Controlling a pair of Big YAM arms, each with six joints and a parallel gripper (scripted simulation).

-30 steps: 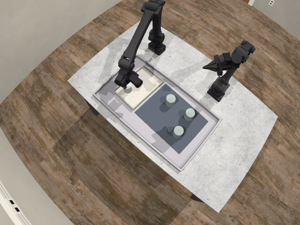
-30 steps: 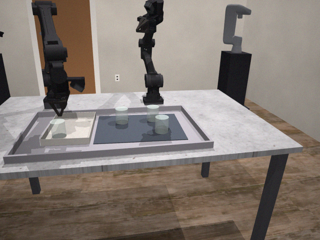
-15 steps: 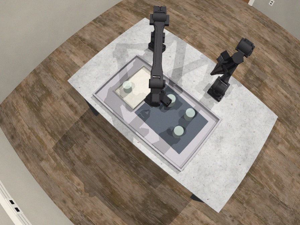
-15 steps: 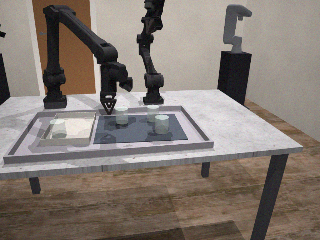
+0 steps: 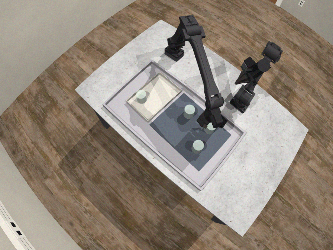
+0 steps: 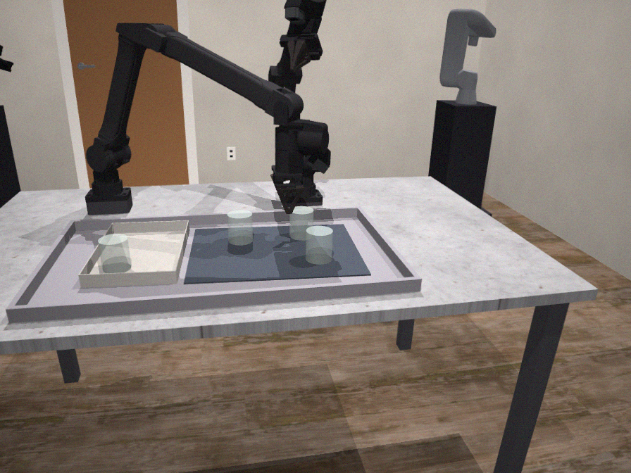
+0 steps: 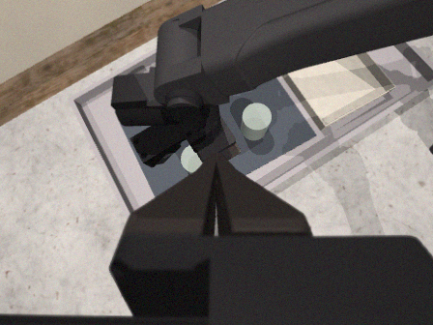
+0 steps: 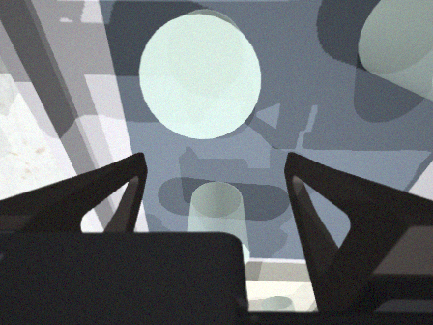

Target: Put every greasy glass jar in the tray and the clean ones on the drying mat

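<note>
The cream tray lies 36 cm to the right of my right hand, 9 cm below it and 6 cm ahead of it. The rest, counted from my right hand: dark drying mat 9 cm below, 7 cm ahead, 4 cm to the right.
</note>
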